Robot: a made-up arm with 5 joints. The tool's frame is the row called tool.
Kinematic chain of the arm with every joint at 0, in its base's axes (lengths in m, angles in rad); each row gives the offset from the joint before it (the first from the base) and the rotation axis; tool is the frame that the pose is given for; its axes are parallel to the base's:
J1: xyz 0 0 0.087 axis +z
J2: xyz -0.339 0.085 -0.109 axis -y
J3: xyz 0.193 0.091 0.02 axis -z
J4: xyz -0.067 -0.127 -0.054 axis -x
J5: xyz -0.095 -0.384 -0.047 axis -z
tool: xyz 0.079 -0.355 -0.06
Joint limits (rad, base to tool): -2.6..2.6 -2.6..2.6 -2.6..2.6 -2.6..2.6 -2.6..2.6
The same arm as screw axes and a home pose.
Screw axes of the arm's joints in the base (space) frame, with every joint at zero. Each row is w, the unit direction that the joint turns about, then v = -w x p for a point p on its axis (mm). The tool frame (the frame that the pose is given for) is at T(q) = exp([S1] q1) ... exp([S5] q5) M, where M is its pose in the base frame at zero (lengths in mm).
S1: w 0 0 1 v 0 0 0
S2: w 0 -1 0 v -22 0 339
S3: w 0 0 -1 v -176 -146 0
S4: w -1 0 0 v 0 56 49
S5: w 0 0 -1 v 335 -308 0
M: xyz -229 -690 -163 (mm) rpy 0 0 0 (rad, as in URDF)
Joint limits (rad, base to tool): -2.6..2.6 -2.6..2.6 -2.6..2.6 -2.6..2.6 -2.6..2.6

